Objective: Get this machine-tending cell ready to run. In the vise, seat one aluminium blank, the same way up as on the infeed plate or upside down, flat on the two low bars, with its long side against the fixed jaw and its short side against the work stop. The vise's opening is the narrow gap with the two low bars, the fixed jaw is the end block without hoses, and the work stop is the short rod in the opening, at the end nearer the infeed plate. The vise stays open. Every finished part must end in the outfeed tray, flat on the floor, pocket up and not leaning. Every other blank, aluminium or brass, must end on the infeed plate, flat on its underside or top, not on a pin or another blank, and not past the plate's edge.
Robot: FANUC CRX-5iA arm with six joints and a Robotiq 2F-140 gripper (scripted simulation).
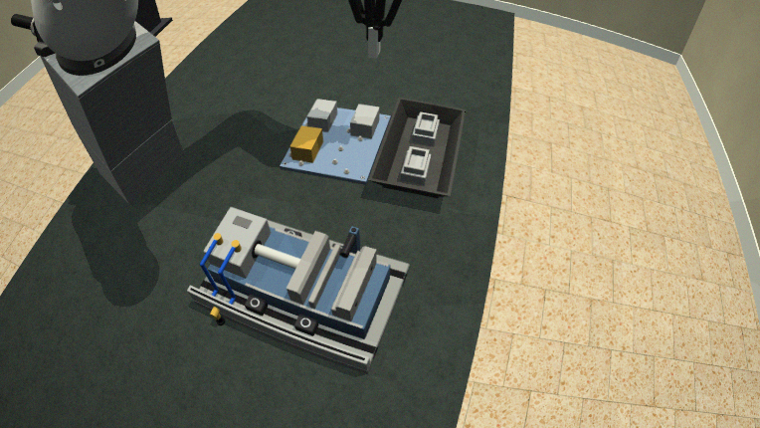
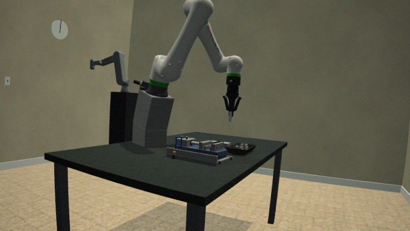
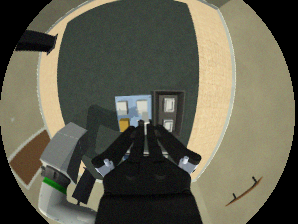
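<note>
Right now my hand is 190 mm above the aluminium blank, 110 mm past it and 10 mm to the left of it. Round my hand: brass blank: 190 mm below, 110 mm behind, 100 mm to the right; blue work stop: 330 mm to the right, 160 mm below, 40 mm ahead; hose block: 370 mm to the right, 140 mm below, 140 mm behind.
</note>
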